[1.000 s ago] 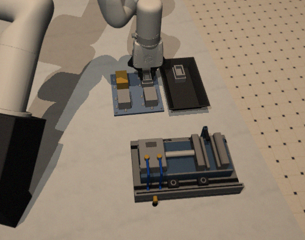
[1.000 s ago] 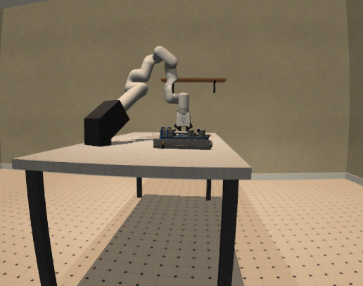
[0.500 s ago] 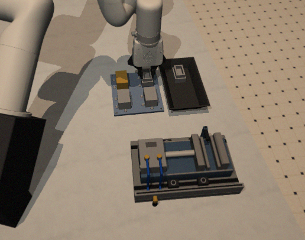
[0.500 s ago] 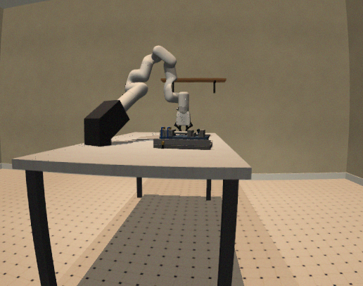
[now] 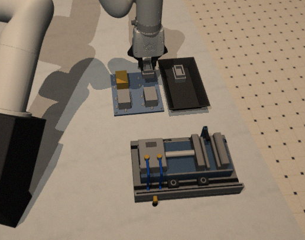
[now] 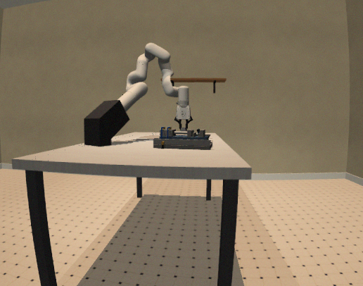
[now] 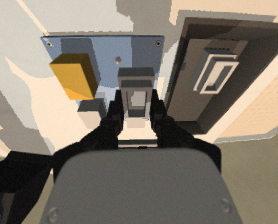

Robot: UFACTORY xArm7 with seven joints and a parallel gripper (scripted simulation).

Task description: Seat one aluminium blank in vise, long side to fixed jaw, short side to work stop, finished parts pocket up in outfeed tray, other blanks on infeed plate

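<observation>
Now: the brass blank 9 cm behind my hand, 7 cm below it and 2 cm to the right of it. Also, from my hand: hosed end block: 35 cm to the right, 4 cm ahead, 2 cm below.
</observation>
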